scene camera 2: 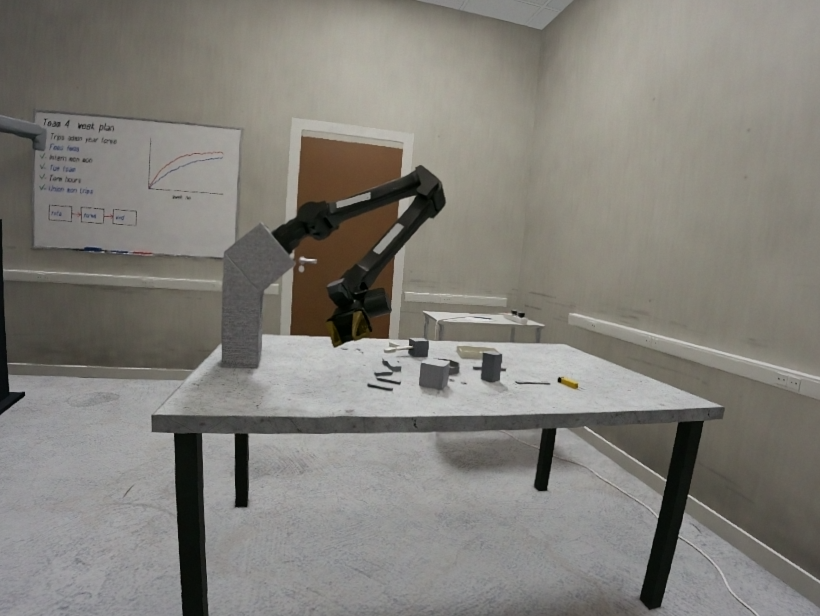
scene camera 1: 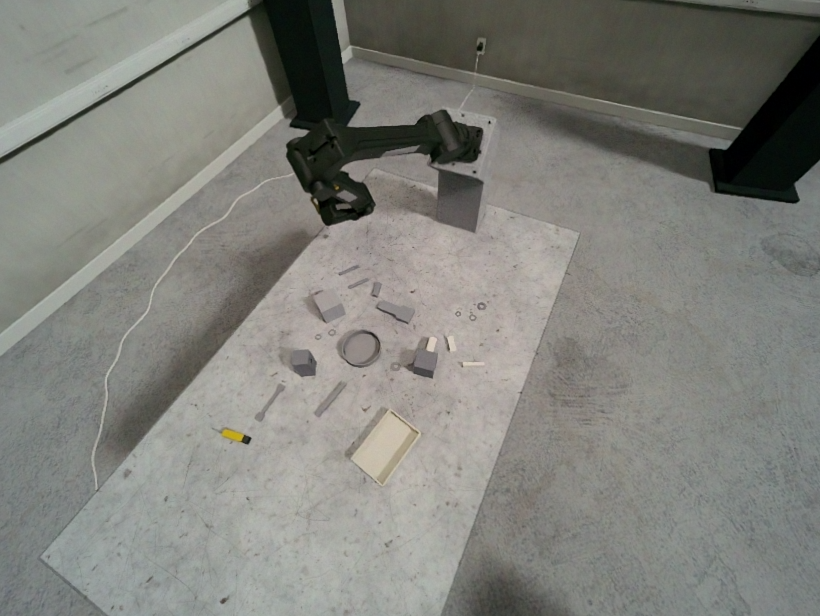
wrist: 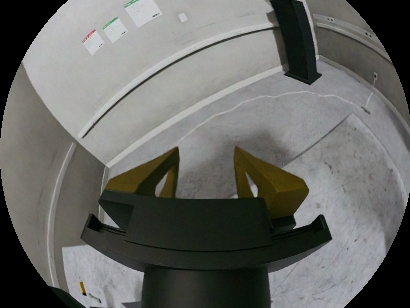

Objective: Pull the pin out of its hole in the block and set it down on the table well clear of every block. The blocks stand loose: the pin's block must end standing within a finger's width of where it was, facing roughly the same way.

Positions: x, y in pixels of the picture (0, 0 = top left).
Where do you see a round grey dish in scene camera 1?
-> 362, 347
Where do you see a cream tray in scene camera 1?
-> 382, 452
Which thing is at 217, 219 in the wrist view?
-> My gripper.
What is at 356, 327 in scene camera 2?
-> My gripper.
